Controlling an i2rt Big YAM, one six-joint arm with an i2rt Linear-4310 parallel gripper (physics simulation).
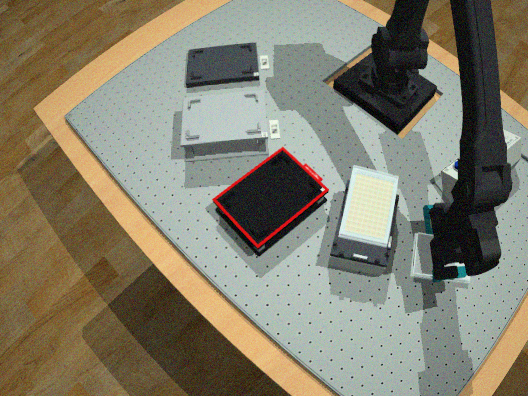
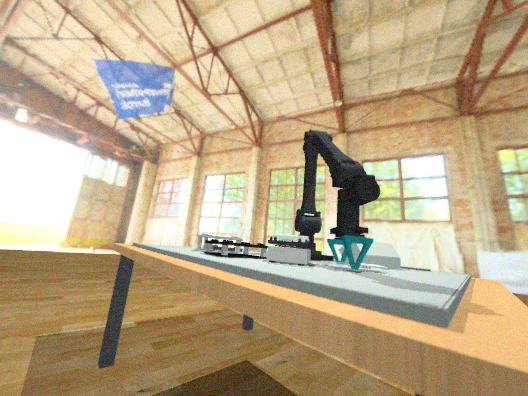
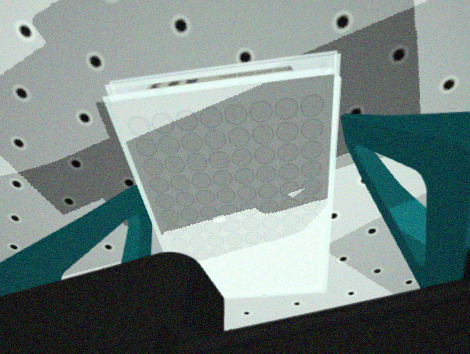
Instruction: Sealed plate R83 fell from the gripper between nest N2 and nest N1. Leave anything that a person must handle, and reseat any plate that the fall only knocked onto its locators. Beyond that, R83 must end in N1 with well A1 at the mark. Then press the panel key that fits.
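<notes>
A clear sealed plate with round wells lies on the perforated deck; the print on its edge is too blurred to read. My gripper is open, its teal fingers on either side of this plate, touching neither side visibly. A light grey nest and a dark nest have bare corner locators and small label cards, not clearly legible. A plate with yellowish wells sits on a dark block, its seating unclear. The panel is partly hidden behind the arm.
A black rectangular unit with a red border stands between the light grey nest and the yellowish plate. The black arm base is at the back. The deck has a wooden table edge around it.
</notes>
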